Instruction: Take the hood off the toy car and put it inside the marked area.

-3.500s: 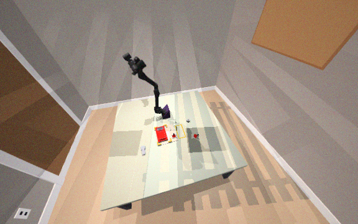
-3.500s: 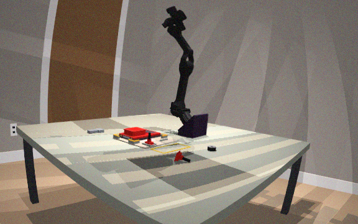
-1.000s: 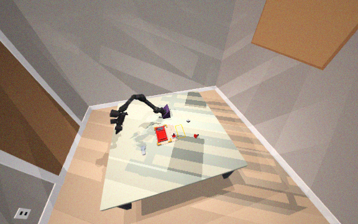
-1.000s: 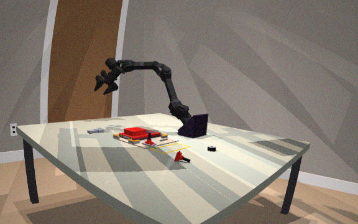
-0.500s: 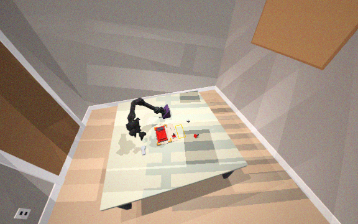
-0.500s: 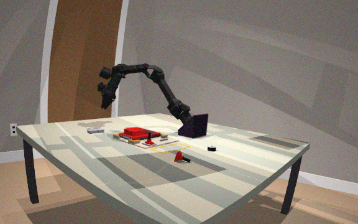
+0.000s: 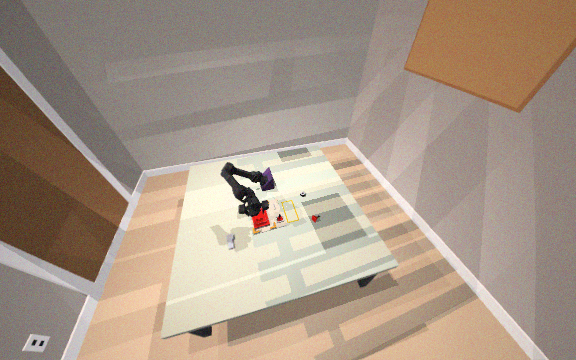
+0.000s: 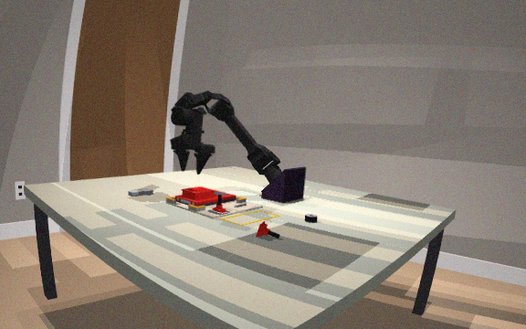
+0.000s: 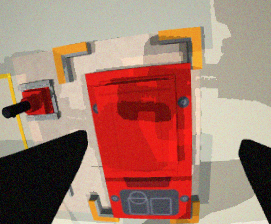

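Now: gripper tip 70 mm above the red hood, 20 mm to the right of it and 20 mm past it.
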